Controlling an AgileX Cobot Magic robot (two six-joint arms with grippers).
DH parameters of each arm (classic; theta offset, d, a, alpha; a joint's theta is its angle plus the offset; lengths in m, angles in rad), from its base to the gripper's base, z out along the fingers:
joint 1: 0 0.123 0 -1.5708
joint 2: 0.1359 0 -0.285 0
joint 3: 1.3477 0 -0.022 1.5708
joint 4: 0 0.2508 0 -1.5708
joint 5: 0 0 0.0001 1.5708
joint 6: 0 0.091 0 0
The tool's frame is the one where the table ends.
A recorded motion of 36 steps. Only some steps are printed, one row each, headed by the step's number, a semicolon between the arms.
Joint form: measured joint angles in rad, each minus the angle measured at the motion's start. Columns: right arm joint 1, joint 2, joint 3, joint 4, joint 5, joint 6; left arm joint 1, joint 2, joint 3, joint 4, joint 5, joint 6.
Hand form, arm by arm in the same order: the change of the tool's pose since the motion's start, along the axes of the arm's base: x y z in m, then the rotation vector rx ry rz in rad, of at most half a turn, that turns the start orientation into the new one. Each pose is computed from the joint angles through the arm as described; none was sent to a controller.
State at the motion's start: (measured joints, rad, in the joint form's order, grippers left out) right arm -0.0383 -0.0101 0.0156 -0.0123 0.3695 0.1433; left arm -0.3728 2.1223 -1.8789 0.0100 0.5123 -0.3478
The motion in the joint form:
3: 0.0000 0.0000 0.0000 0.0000 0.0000 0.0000; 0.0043 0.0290 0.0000 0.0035 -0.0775 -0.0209
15: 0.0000 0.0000 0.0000 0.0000 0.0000 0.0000; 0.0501 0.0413 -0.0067 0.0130 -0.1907 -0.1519
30: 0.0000 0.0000 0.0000 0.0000 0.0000 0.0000; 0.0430 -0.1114 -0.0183 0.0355 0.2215 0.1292
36: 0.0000 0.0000 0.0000 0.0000 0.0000 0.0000; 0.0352 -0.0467 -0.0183 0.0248 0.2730 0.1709
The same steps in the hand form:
3: 0.0000 0.0000 0.0000 0.0000 0.0000 0.0000; 0.0086 -0.0009 -0.0091 -0.0301 -0.0404 0.0154
15: 0.0000 0.0000 0.0000 0.0000 0.0000 0.0000; 0.0239 0.0188 -0.0045 -0.1608 -0.1085 0.1293
30: 0.0000 0.0000 0.0000 0.0000 0.0000 0.0000; -0.0211 0.0326 0.0451 0.1574 0.0422 -0.0389
36: 0.0000 0.0000 0.0000 0.0000 0.0000 0.0000; -0.0150 0.0260 0.0111 0.2115 0.1453 -0.0815

